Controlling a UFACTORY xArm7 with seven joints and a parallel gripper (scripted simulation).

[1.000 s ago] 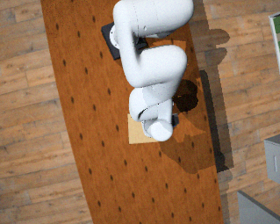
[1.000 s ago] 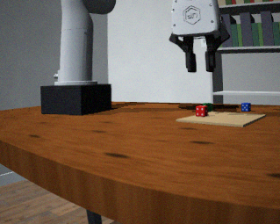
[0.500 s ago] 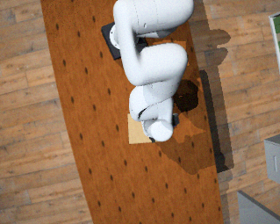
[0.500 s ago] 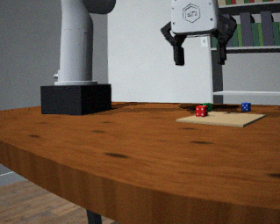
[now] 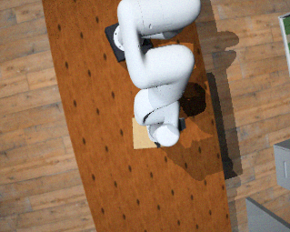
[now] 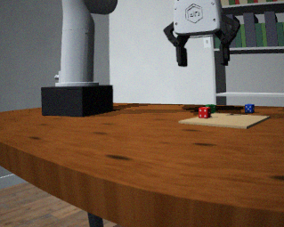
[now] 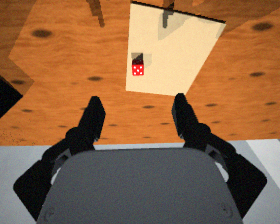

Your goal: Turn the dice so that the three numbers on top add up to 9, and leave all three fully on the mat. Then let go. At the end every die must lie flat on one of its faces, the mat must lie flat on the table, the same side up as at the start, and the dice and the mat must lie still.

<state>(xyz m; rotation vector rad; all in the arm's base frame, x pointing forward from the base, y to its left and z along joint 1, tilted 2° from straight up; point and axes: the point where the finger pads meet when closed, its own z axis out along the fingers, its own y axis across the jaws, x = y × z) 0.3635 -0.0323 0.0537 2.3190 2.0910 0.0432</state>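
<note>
Right now the green die is 110 mm to the left of my hand, 110 mm below it and 20 mm behind it. The rest, counted from my hand: red die: 100 mm below; blue die: 130 mm to the left, 110 mm below, 80 mm ahead; tan mat: 110 mm below, 50 mm ahead, 10 mm to the right.
</note>
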